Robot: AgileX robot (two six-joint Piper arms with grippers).
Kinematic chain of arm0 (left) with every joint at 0, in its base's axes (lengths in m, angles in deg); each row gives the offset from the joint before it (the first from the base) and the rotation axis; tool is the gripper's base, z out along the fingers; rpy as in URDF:
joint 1: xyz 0 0 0.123 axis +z
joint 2: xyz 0 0 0 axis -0.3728 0.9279 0
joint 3: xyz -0.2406 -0.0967 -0.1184 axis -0.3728 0.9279 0
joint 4: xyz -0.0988 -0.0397 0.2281 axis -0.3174 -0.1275 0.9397
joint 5: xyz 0 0 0 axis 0.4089 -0.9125 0.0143
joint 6: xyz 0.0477 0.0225 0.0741 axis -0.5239 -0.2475 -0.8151
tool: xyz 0 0 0 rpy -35.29 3.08 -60.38
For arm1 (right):
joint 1: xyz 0 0 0.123 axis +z
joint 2: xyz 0 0 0 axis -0.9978 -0.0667 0
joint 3: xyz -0.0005 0.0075 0.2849 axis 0.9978 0.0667 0
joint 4: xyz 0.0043 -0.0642 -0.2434 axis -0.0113 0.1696 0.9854
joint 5: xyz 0 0 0 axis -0.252 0.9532 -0.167
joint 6: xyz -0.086 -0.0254 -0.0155 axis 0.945 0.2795 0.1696
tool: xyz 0 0 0 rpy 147.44 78.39 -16.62
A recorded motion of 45 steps. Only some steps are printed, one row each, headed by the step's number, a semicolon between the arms.
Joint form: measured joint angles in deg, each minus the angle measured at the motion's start. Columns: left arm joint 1, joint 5, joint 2, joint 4, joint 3, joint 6; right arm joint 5, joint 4, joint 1, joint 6, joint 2, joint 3.
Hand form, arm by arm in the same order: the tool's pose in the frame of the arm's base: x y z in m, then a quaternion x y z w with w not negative. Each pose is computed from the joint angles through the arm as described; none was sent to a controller.
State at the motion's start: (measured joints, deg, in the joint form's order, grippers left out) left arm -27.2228 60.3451 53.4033 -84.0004 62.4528 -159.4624; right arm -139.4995 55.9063 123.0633 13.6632 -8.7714 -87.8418
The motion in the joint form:
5: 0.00 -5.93 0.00 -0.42 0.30 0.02; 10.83 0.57 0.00 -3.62 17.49 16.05
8: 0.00 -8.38 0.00 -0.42 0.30 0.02; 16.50 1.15 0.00 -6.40 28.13 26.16
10: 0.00 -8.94 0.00 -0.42 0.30 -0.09; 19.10 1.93 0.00 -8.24 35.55 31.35
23: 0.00 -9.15 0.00 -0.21 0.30 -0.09; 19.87 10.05 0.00 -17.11 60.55 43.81
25: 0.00 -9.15 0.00 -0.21 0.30 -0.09; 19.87 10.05 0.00 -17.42 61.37 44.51
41: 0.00 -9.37 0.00 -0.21 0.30 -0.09; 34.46 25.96 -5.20 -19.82 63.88 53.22
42: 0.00 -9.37 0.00 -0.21 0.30 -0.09; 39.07 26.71 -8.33 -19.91 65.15 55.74
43: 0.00 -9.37 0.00 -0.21 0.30 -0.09; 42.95 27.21 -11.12 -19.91 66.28 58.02
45: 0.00 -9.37 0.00 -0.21 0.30 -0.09; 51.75 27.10 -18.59 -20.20 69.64 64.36
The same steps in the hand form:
5: 0.0919 -0.0102 0.2457 0.00219 0.74484 -0.07128 0.66343; 0.1904 0.1767 0.3623 -0.33246 0.86221 0.24925 0.28972
8: 0.0913 -0.0140 0.2452 0.01633 0.74658 -0.08671 0.65942; 0.1570 0.1479 0.3565 -0.29815 0.85565 0.25992 0.33379
10: 0.0912 -0.0149 0.2450 0.02028 0.74691 -0.08960 0.65855; 0.1343 0.1285 0.3561 -0.28004 0.84498 0.26829 0.36826
23: 0.0911 -0.0152 0.2450 0.02284 0.74708 -0.08969 0.65826; 0.0627 0.0642 0.3439 -0.23522 0.80859 0.27168 0.46588
25: 0.0911 -0.0152 0.2450 0.02284 0.74708 -0.08969 0.65826; 0.0606 0.0627 0.3413 -0.23297 0.80866 0.27326 0.46596
41: 0.0910 -0.0155 0.2449 0.02411 0.74721 -0.09107 0.65787; 0.0798 0.0470 0.3160 -0.21172 0.77685 0.15521 0.57235
42: 0.0910 -0.0155 0.2449 0.02411 0.74721 -0.09107 0.65787; 0.0817 0.0421 0.3105 -0.19003 0.76413 0.14133 0.60002
43: 0.0910 -0.0155 0.2449 0.02411 0.74721 -0.09107 0.65787; 0.0829 0.0378 0.3050 -0.17177 0.75313 0.12833 0.62194
45: 0.0910 -0.0155 0.2449 0.02411 0.74721 -0.09107 0.65787; 0.0826 0.0262 0.2866 -0.11830 0.72984 0.09901 0.66598

